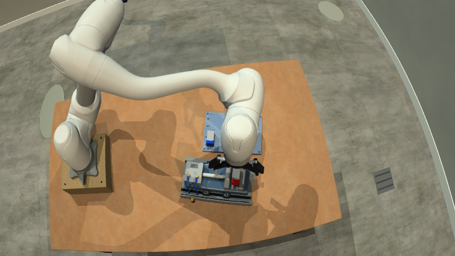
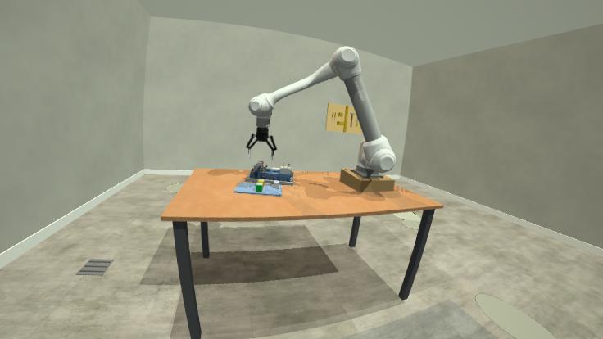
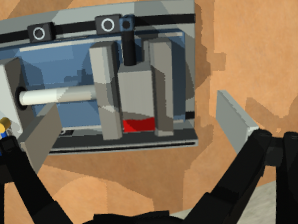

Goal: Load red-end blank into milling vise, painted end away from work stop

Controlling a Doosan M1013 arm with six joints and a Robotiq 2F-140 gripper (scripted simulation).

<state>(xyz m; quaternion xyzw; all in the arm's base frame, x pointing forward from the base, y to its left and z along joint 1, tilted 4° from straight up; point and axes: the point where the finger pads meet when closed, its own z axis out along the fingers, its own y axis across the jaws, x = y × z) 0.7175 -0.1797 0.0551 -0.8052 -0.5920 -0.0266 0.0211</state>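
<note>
Right now my hand is 40 mm above the red-ended blank. Round my hand: fixed jaw (60 mm below, 20 mm ahead, 10 mm to the right); then work stop rod (50 mm to the left, 50 mm below, 10 mm ahead); then moving jaw (60 mm below, 30 mm behind, 10 mm to the left).
</note>
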